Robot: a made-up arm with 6 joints. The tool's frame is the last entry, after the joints. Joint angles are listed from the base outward.
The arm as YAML. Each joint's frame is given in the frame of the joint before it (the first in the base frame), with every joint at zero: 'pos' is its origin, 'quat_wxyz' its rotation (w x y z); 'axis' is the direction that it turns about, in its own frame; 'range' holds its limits. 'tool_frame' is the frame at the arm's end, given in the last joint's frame.
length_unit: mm
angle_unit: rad
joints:
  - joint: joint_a
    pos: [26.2, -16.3, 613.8]
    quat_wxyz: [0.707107, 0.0, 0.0, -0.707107]
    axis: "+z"
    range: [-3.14, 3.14]
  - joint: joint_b
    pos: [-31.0, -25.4, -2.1]
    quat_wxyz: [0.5, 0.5, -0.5, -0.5]
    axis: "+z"
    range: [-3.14, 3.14]
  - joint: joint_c
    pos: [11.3, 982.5, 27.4]
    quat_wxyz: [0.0, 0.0, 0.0, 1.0]
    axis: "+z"
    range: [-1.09, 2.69]
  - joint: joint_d
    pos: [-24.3, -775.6, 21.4]
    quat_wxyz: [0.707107, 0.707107, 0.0, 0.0]
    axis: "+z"
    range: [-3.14, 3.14]
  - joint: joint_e
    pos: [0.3, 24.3, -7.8]
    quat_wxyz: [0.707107, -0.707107, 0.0, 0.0]
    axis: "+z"
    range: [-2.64, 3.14]
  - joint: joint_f
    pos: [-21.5, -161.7, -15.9]
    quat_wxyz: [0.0, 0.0, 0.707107, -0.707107]
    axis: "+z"
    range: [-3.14, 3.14]
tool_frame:
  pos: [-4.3, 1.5, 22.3]
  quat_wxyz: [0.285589, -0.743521, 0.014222, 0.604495]
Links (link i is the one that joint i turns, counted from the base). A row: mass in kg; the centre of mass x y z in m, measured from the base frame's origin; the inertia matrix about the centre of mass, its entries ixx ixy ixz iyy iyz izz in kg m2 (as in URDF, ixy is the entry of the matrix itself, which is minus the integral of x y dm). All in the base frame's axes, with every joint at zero. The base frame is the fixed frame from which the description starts. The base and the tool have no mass.
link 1: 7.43; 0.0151 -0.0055 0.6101; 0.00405 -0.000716 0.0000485 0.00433 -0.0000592 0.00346
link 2: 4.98; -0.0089 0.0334 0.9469; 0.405 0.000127 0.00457 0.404 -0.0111 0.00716
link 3: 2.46; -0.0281 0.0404 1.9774; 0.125 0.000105 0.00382 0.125 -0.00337 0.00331
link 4: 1.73; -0.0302 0.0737 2.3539; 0.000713 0 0 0.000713 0 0.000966
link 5: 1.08; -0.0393 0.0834 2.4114; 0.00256 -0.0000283 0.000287 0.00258 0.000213 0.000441
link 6: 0.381; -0.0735 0.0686 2.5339; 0.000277 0 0 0.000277 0 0.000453
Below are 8 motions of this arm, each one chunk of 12 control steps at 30 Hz.
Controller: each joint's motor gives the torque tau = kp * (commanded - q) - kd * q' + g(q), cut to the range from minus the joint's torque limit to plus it. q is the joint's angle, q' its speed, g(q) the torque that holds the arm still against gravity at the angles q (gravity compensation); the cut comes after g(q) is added. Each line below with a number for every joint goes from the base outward.
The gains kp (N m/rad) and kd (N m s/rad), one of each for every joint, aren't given. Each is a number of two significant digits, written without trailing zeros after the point. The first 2 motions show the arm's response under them.
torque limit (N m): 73 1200 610 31 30 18
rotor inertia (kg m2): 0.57 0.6 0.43 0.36 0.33 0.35
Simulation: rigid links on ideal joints. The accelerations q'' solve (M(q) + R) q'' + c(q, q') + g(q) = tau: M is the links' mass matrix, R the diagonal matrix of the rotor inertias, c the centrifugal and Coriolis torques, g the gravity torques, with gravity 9.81 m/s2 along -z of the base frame. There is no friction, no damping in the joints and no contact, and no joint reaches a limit. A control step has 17 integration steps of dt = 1/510 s. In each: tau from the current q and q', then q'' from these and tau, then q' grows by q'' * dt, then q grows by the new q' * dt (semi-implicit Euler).
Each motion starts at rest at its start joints. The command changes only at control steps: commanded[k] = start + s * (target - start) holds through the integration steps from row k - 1 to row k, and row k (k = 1, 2, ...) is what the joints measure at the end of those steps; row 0 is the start. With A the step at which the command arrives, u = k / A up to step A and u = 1 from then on. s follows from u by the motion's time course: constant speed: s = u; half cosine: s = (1 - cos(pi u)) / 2; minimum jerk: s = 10 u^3 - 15 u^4 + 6 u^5; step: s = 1 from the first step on.
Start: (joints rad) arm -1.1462 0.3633 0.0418 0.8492 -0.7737 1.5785
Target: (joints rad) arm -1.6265 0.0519 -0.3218 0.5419 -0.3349 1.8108
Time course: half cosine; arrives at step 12
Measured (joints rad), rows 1 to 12:
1: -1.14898 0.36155 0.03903 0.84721 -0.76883 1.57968
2: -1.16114 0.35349 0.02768 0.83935 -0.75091 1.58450
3: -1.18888 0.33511 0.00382 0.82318 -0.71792 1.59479
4: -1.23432 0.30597 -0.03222 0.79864 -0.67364 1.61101
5: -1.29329 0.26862 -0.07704 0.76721 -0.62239 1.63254
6: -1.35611 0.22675 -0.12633 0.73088 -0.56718 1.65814
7: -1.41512 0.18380 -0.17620 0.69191 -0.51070 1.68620
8: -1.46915 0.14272 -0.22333 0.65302 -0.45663 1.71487
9: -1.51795 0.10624 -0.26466 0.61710 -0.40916 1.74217
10: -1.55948 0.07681 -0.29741 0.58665 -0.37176 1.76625
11: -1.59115 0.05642 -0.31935 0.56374 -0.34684 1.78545
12: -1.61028 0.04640 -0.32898 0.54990 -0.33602 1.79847
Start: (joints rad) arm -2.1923 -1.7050 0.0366 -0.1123 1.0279 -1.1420
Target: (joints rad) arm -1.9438 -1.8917 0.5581 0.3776 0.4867 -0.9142
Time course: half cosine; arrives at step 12
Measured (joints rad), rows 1 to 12:
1: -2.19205 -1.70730 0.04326 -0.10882 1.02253 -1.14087
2: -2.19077 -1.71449 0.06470 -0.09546 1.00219 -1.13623
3: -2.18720 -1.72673 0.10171 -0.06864 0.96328 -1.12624
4: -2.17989 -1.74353 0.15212 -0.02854 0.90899 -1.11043
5: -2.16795 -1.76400 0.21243 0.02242 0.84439 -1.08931
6: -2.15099 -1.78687 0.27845 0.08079 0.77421 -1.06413
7: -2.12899 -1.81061 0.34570 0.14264 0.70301 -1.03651
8: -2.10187 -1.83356 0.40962 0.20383 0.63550 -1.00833
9: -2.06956 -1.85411 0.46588 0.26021 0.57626 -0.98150
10: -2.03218 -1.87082 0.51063 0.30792 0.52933 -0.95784
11: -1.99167 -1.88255 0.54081 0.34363 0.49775 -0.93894
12: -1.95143 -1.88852 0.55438 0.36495 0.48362 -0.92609
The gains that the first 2 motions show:
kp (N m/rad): 1400 18000 7400 520 570 310
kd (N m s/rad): 57 550 180 24 14 19
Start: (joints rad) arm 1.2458 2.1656 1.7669 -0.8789 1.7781 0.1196
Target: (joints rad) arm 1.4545 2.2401 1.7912 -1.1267 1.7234 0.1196
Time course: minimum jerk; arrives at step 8
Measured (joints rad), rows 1 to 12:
1: 1.24665 2.16627 1.76704 -0.88057 1.77770 0.11960
2: 1.25281 2.17039 1.76811 -0.89113 1.77494 0.11962
3: 1.27147 2.18025 1.77131 -0.91762 1.76745 0.11964
4: 1.30682 2.19525 1.77665 -0.96015 1.75533 0.11964
5: 1.35518 2.21221 1.78289 -1.01147 1.74146 0.11962
6: 1.40517 2.22709 1.78834 -1.06042 1.72969 0.11959
7: 1.44346 2.23669 1.79169 -1.09676 1.72280 0.11956
8: 1.46261 2.24036 1.79257 -1.11629 1.72117 0.11955
9: 1.46558 2.24071 1.79194 -1.12391 1.72237 0.11956
10: 1.46115 2.24030 1.79129 -1.12624 1.72352 0.11959
11: 1.45626 2.24006 1.79108 -1.12679 1.72372 0.11960
12: 1.45366 2.24002 1.79111 -1.12684 1.72350 0.11961

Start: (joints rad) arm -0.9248 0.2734 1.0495 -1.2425 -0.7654 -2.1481
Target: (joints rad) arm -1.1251 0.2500 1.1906 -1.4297 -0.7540 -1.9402
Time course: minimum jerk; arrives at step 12
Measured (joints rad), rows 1 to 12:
1: -0.92495 0.27327 1.05000 -1.24286 -0.76539 -2.14779
2: -0.92620 0.27253 1.05322 -1.24539 -0.76533 -2.14558
3: -0.93054 0.27097 1.06121 -1.25264 -0.76510 -2.13904
4: -0.94051 0.26871 1.07471 -1.26631 -0.76447 -2.12628
5: -0.95813 0.26594 1.09301 -1.28650 -0.76327 -2.10675
6: -0.98394 0.26291 1.11433 -1.31181 -0.76149 -2.08141
7: -1.01655 0.25987 1.13633 -1.33976 -0.75929 -2.05243
8: -1.05275 0.25705 1.15656 -1.36738 -0.75697 -2.02270
9: -1.08816 0.25467 1.17290 -1.39176 -0.75485 -1.99529
10: -1.11820 0.25290 1.18397 -1.41055 -0.75323 -1.97284
11: -1.13919 0.25176 1.18954 -1.42258 -0.75229 -1.95697
12: -1.14942 0.25108 1.19095 -1.42834 -0.75205 -1.94769

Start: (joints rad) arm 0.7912 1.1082 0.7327 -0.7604 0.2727 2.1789
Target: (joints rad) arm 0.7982 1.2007 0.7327 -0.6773 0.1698 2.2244
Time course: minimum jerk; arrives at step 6
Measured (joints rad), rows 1 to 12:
1: 0.79121 1.10973 0.73192 -0.75918 0.27041 2.17935
2: 0.79126 1.11865 0.72893 -0.75210 0.25732 2.18214
3: 0.79150 1.13878 0.72705 -0.73622 0.22962 2.18893
4: 0.79211 1.16630 0.72961 -0.71479 0.19691 2.19909
5: 0.79322 1.19103 0.73567 -0.69543 0.17432 2.20965
6: 0.79479 1.20414 0.74049 -0.68401 0.16855 2.21745
7: 0.79657 1.20632 0.73944 -0.67940 0.17093 2.22175
8: 0.79828 1.20344 0.73521 -0.67787 0.17165 2.22359
9: 0.79974 1.20049 0.73200 -0.67735 0.16994 2.22420
10: 0.80085 1.19940 0.73115 -0.67717 0.16869 2.22433
11: 0.80156 1.19977 0.73178 -0.67716 0.16887 2.22435
12: 0.80183 1.20051 0.73262 -0.67721 0.16959 2.22437

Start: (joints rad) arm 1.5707 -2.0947 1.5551 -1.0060 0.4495 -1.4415
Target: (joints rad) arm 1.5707 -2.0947 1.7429 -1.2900 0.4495 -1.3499
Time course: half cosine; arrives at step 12
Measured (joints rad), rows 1 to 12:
1: 1.57073 -2.09490 1.55726 -1.00800 0.44934 -1.44103
2: 1.57081 -2.09522 1.56474 -1.01569 0.44906 -1.43913
3: 1.57092 -2.09528 1.57827 -1.03108 0.44897 -1.43509
4: 1.57102 -2.09510 1.59690 -1.05411 0.44911 -1.42871
5: 1.57108 -2.09484 1.61912 -1.08348 0.44932 -1.42022
6: 1.57109 -2.09461 1.64332 -1.11725 0.44948 -1.41010
7: 1.57103 -2.09443 1.66787 -1.15313 0.44960 -1.39901
8: 1.57092 -2.09429 1.69113 -1.18865 0.44969 -1.38769
9: 1.57075 -2.09419 1.71151 -1.22139 0.44976 -1.37692
10: 1.57055 -2.09413 1.72764 -1.24912 0.44980 -1.36743
11: 1.57035 -2.09411 1.73839 -1.26996 0.44982 -1.35986
12: 1.57016 -2.09412 1.74306 -1.28248 0.44981 -1.35473

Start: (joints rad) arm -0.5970 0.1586 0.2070 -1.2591 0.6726 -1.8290
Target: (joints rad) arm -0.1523 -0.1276 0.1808 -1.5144 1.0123 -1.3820
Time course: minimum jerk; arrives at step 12
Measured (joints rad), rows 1 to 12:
1: -0.59625 0.15799 0.20729 -1.25959 0.67366 -1.82834
2: -0.59076 0.15368 0.20865 -1.26303 0.68086 -1.82361
3: -0.57384 0.14128 0.20990 -1.27277 0.70017 -1.80963
4: -0.53958 0.11764 0.20901 -1.29106 0.73332 -1.78229
5: -0.48661 0.08257 0.20496 -1.31805 0.77760 -1.74037
6: -0.42058 0.03901 0.19816 -1.35200 0.82833 -1.68587
7: -0.35140 -0.00802 0.19000 -1.39002 0.88073 -1.62346
8: -0.28700 -0.05272 0.18215 -1.42833 0.92984 -1.55940
9: -0.23223 -0.08986 0.17602 -1.46273 0.97046 -1.50031
10: -0.19062 -0.11589 0.17241 -1.48954 0.99850 -1.45189
11: -0.16438 -0.12966 0.17162 -1.50670 1.01260 -1.41764
12: -0.15274 -0.13307 0.17355 -1.51457 1.01546 -1.39762

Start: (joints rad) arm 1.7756 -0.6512 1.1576 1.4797 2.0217 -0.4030
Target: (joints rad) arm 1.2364 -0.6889 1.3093 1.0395 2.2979 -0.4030
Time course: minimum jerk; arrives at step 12
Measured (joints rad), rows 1 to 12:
1: 1.77479 -0.65138 1.15813 1.47885 2.02251 -0.40300
2: 1.76871 -0.65249 1.16151 1.47289 2.02808 -0.40303
3: 1.74972 -0.65497 1.16992 1.45584 2.04339 -0.40309
4: 1.71149 -0.65880 1.18417 1.42370 2.07036 -0.40314
5: 1.65264 -0.66365 1.20359 1.37618 2.10712 -0.40318
6: 1.57605 -0.66911 1.22631 1.31664 2.14966 -0.40317
7: 1.48921 -0.67458 1.24989 1.25096 2.19319 -0.40313
8: 1.40321 -0.67942 1.27181 1.18619 2.23294 -0.40307
9: 1.32856 -0.68317 1.28977 1.12922 2.26489 -0.40299
10: 1.27290 -0.68563 1.30214 1.08547 2.28641 -0.40292
11: 1.23963 -0.68695 1.30850 1.05760 2.29698 -0.40287
12: 1.22682 -0.68759 1.31016 1.04425 2.29910 -0.40285

